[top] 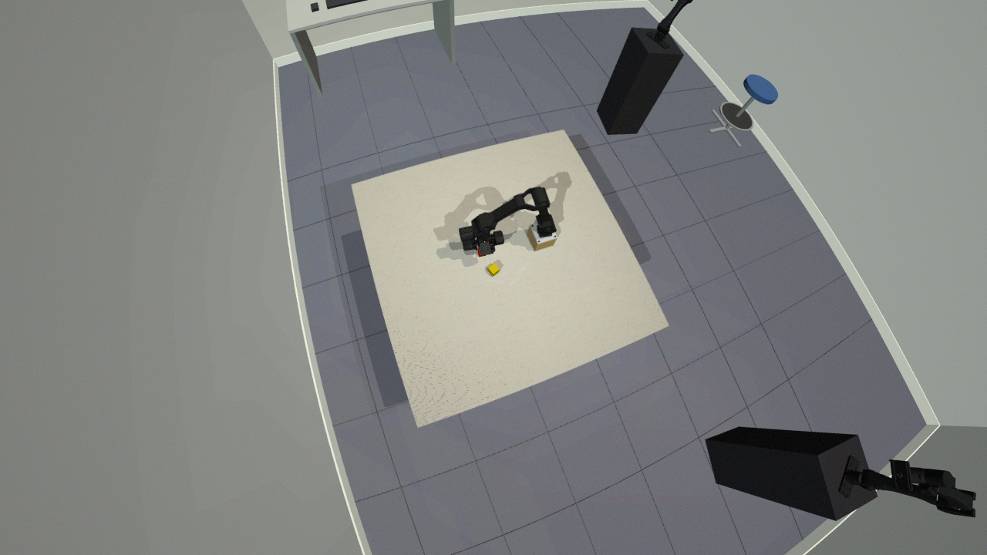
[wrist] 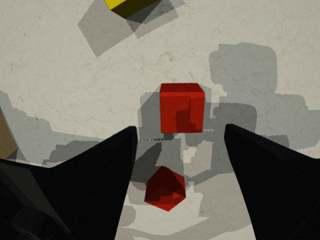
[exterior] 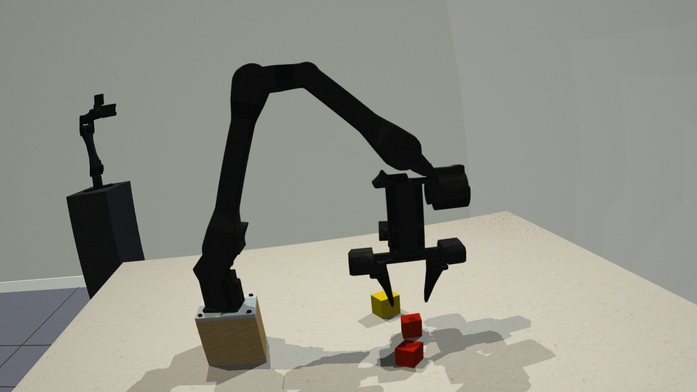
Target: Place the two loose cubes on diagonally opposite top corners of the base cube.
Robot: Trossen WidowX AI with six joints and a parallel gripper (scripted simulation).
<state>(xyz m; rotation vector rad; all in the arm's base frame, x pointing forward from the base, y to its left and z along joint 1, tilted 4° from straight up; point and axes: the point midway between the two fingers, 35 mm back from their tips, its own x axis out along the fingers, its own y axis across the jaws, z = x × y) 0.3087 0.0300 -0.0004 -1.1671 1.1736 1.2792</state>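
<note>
Now: the yellow cube 100 mm to the left of my gripper tip, 40 mm below it and 40 mm behind it.
</note>
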